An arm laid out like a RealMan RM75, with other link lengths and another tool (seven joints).
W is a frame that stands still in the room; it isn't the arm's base.
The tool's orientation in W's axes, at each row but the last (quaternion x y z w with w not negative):
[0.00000 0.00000 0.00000 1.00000]
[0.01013 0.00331 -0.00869 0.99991]
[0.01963 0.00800 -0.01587 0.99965]
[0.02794 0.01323 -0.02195 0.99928]
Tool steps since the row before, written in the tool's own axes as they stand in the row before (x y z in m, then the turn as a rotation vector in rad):
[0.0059 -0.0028 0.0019 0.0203 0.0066 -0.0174]
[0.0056 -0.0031 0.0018 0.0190 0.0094 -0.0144]
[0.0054 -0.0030 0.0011 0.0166 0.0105 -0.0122]
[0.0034 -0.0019 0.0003 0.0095 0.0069 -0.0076]
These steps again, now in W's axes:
[0.0059 -0.0028 0.0019 0.0203 0.0066 -0.0174]
[0.0056 -0.0032 0.0017 0.0191 0.0094 -0.0143]
[0.0053 -0.0032 0.0009 0.0167 0.0104 -0.0121]
[0.0033 -0.0021 0.0001 0.0096 0.0069 -0.0075]

